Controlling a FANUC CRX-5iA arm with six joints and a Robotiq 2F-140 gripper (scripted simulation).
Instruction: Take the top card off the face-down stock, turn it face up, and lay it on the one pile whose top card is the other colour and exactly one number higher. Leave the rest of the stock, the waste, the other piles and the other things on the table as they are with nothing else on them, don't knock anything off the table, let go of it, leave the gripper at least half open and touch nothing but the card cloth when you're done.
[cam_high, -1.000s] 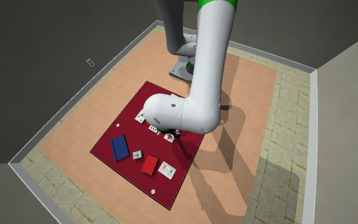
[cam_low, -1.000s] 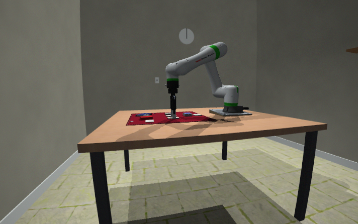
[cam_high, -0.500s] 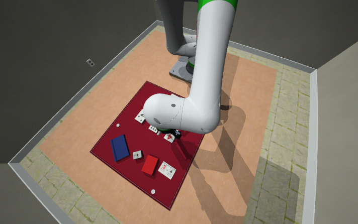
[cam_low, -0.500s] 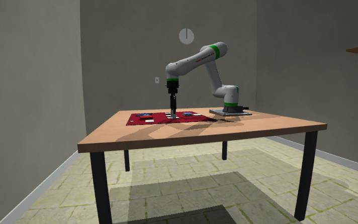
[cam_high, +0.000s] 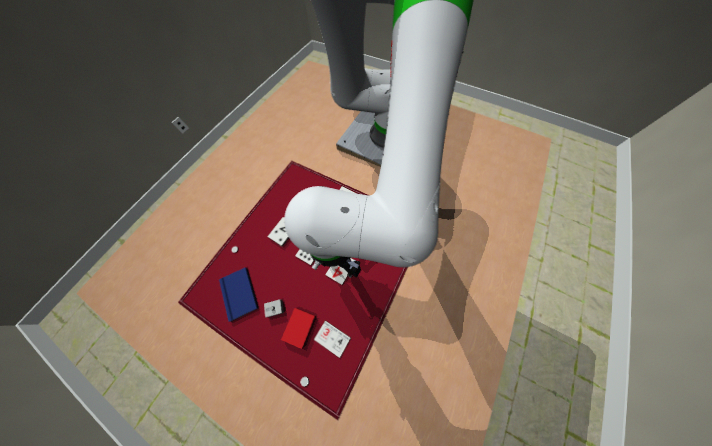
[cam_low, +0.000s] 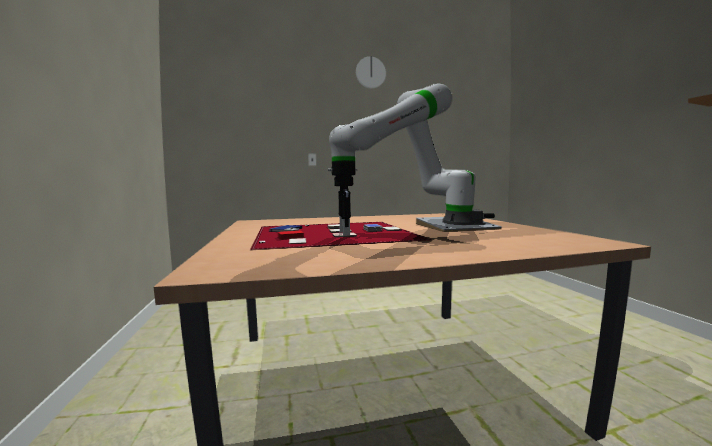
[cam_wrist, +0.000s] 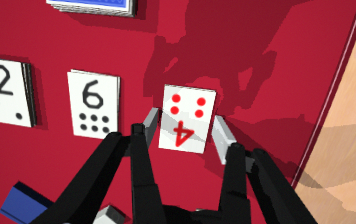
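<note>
Right now the red card cloth is 100 mm to the right of my hand, 50 mm below it and 50 mm ahead of it. Also, from my hand: red box (210 mm ahead, 20 mm to the left, 20 mm below); small white box (220 mm ahead, 80 mm to the right, 20 mm below); blue notebook (270 mm ahead, 200 mm to the right, 30 mm below).
</note>
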